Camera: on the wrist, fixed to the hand. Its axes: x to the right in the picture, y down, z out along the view.
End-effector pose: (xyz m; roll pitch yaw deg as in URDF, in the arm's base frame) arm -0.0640 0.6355 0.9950 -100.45 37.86 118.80
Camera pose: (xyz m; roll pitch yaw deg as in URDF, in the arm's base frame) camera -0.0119 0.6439 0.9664 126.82 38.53 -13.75
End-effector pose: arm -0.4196 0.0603 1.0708 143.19 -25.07 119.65
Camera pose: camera -0.4019 0.0452 1.1261 -132.45 -51.36 -10.72
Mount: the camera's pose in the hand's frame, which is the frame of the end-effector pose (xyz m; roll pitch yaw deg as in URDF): 0.0036 0.0419 -0.0428 2.16 24.75 92.23
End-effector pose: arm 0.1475 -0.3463 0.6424 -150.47 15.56 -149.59
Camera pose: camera 0.1115 -0.3007 0.6574 165.47 4.04 117.17
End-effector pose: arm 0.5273 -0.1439 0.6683 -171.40 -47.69 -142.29
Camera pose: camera 0.5172 -0.0912 0.6952 -129.70 -9.28 114.26
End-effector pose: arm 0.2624 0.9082 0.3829 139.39 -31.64 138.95
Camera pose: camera 0.2863 0.8926 0.4357 -121.52 -49.02 -1.64
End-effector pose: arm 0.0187 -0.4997 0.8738 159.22 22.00 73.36
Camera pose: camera 0.0485 -0.4837 0.9233 152.83 -42.43 1.88
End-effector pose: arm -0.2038 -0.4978 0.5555 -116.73 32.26 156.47
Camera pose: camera -0.1749 -0.4481 0.5382 141.39 30.48 41.63
